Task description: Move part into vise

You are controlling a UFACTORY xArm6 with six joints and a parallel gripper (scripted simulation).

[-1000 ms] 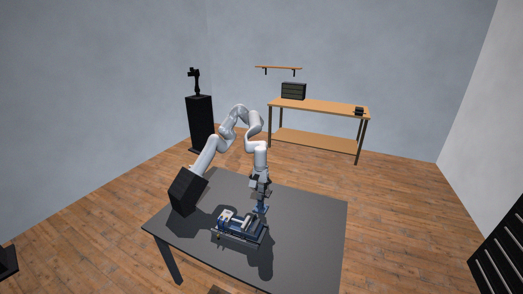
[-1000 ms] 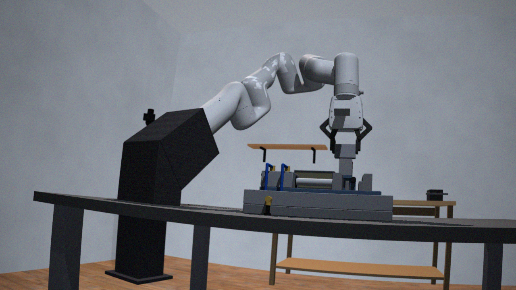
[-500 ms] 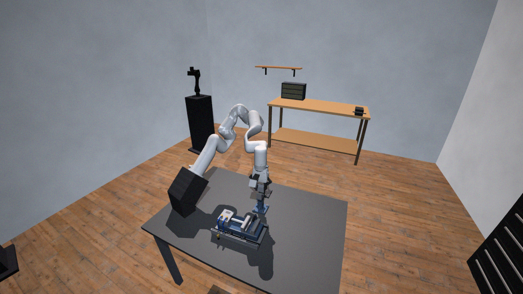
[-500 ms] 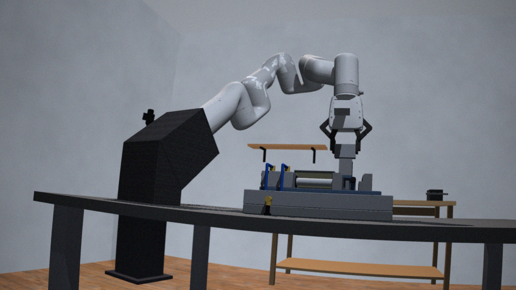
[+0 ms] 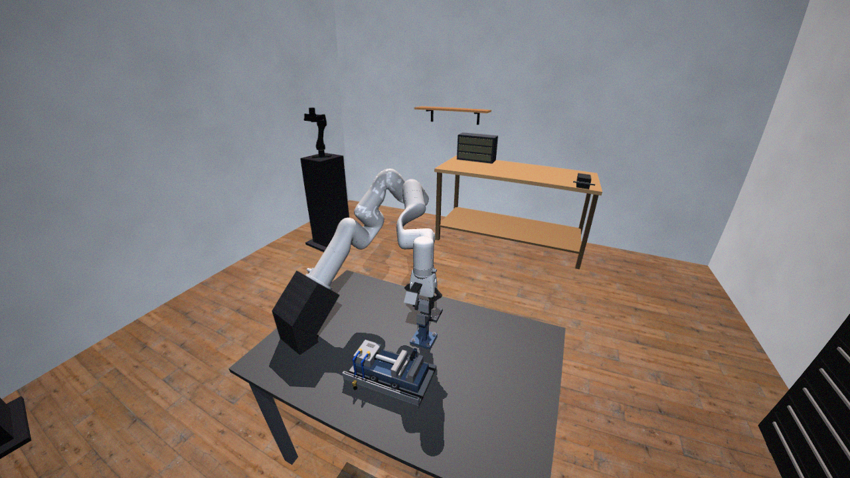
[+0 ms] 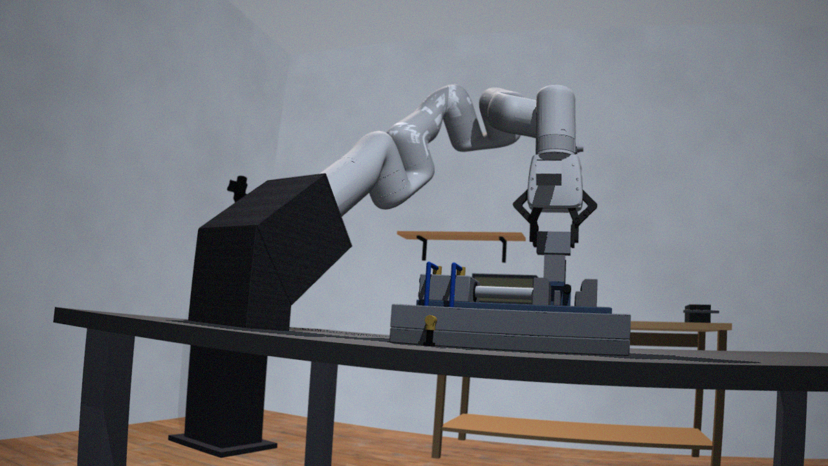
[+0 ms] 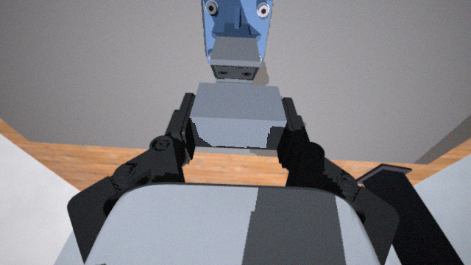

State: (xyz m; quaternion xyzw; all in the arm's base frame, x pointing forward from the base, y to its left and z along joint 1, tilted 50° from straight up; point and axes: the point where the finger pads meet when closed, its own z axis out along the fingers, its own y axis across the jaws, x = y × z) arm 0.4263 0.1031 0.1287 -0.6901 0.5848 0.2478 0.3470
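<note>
My gripper is now 1 cm to the right of the part and 1 cm above it. The rest, counted from my hand: moving jaw: 21 cm to the right, 12 cm below, 4 cm ahead; then work stop: 16 cm to the right, 11 cm below, 6 cm ahead; then fixed jaw: 20 cm to the right, 12 cm below, 10 cm ahead.
</note>
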